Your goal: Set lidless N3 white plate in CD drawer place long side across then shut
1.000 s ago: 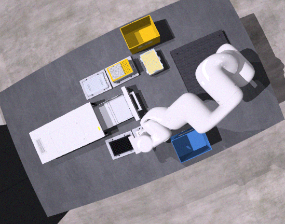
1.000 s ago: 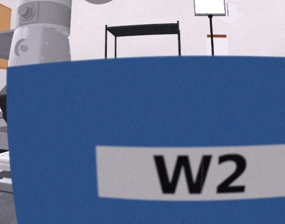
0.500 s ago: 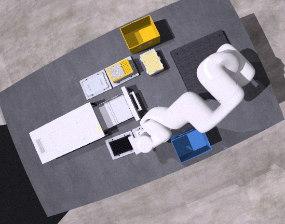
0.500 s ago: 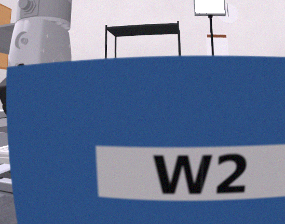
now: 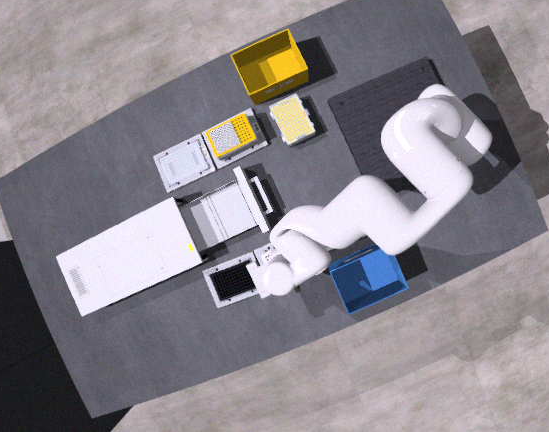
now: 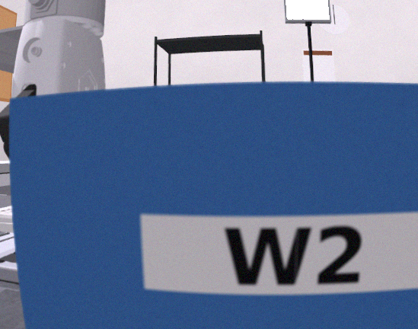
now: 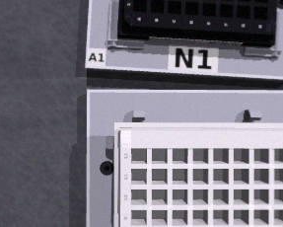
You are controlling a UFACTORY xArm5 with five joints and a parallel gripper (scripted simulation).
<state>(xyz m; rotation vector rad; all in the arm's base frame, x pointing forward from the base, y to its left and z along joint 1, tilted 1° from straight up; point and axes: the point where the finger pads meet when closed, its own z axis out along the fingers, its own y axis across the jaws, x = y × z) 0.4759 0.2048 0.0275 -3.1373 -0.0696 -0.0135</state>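
Right now my hand is 5 cm above the nest. The rest, counted from my hand: blue bin W2 (19 cm behind, 13 cm to the left, 2 cm below); white plate (1 cm below); black plate (17 cm ahead, 4 cm below).
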